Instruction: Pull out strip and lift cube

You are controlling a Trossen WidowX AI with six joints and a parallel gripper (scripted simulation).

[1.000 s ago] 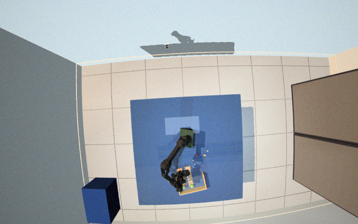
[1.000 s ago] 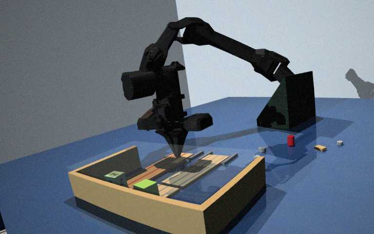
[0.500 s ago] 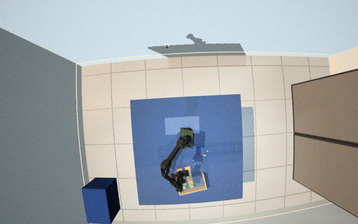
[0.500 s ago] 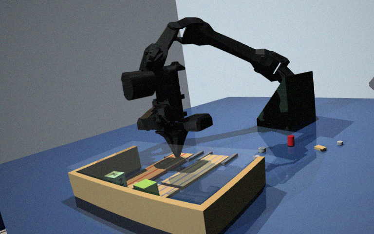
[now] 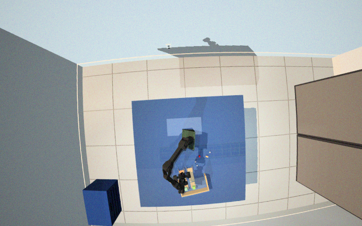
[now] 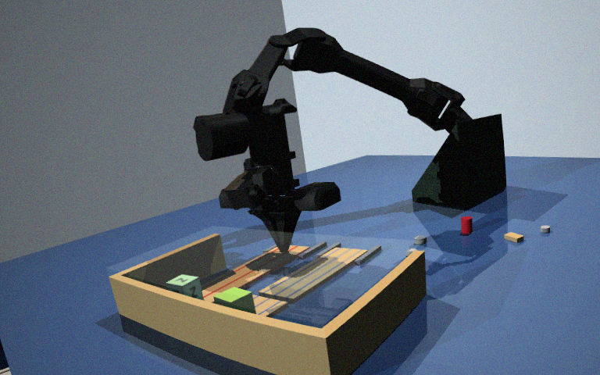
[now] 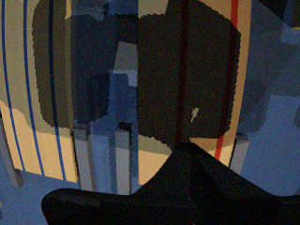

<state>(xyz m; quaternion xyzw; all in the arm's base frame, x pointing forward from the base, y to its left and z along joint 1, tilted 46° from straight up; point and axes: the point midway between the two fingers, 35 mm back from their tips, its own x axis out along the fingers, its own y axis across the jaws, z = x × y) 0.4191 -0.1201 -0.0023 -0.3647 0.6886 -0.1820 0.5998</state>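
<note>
Right now the cube is 190 mm ahead of my gripper tip, 50 mm to the left of it and 20 mm above it. Round my gripper tip: red cylinder: 200 mm behind, 190 mm to the left, 10 mm above.
</note>
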